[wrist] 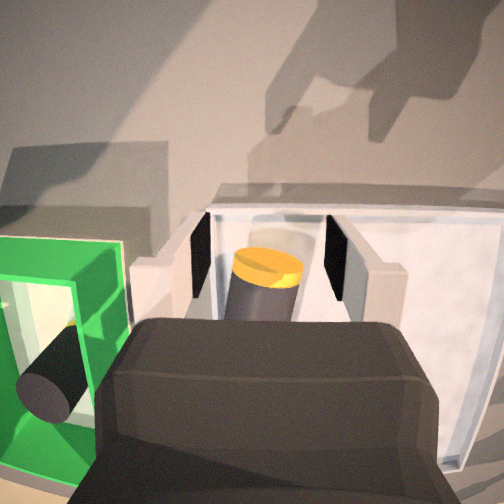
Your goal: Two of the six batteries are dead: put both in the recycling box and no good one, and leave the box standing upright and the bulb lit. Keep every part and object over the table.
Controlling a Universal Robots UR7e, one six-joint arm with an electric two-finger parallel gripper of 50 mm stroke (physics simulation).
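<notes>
My gripper (267,250) is open, its two beige fingers with black pads on either side of an upright battery (264,285) that has a dark grey body and an orange cap. Neither pad touches it. That battery stands inside a white tray (425,320); its lower part is hidden by my dark gripper body. To the left is the green recycling box (60,360), upright with its opening visible. A second dark battery (50,385) lies tilted inside it, grey end towards me. No bulb or other batteries are in view.
The white tray's walls rise close around my fingers, and its right part holds nothing visible. The green box wall is just left of my left finger. A grey block (85,200) stands behind the green box. Arm shadows fall on the surface beyond.
</notes>
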